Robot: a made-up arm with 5 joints.
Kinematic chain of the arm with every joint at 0, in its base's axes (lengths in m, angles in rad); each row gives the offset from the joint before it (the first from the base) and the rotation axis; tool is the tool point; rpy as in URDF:
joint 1: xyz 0 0 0.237 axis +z
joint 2: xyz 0 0 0 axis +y
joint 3: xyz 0.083 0 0.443 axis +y
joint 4: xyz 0.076 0 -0.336 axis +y
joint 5: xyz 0.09 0 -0.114 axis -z
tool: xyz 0 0 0 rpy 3.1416 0 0
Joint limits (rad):
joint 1: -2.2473..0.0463
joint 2: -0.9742..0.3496
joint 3: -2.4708..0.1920
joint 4: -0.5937..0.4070
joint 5: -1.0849..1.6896
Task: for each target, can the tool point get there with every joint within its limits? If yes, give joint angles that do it. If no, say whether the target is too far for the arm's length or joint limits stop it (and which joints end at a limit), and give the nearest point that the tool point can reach.
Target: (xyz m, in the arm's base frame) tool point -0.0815 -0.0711 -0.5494
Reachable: no: joint limits stop it (at a limit: joint 1, joint 2, joint 4) | nearest point -0.1118 -0.1393 0.1378 | short by 0.691 m
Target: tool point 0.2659 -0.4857 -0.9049
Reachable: no: too far | nearest point 0.1590 -0.2905 0.1457 | short by 1.074 m
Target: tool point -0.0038 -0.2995 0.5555
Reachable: yes | joints -1.5834 -0.5900 -0.4865 0.1964 -0.1970
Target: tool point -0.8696 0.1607 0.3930
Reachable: no: joint limits stop it (at a limit: joint 2, joint 3, joint 4) | nearest point -0.6274 0.1159 0.8533 | short by 0.522 m
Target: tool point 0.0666 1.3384 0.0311
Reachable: no: too far | nearest point 0.0317 0.6372 0.8533 | short by 1.081 m
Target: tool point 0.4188 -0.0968 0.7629
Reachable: yes | joints -0.2272 -0.2435 -1.0571 -0.2916 -0.4107
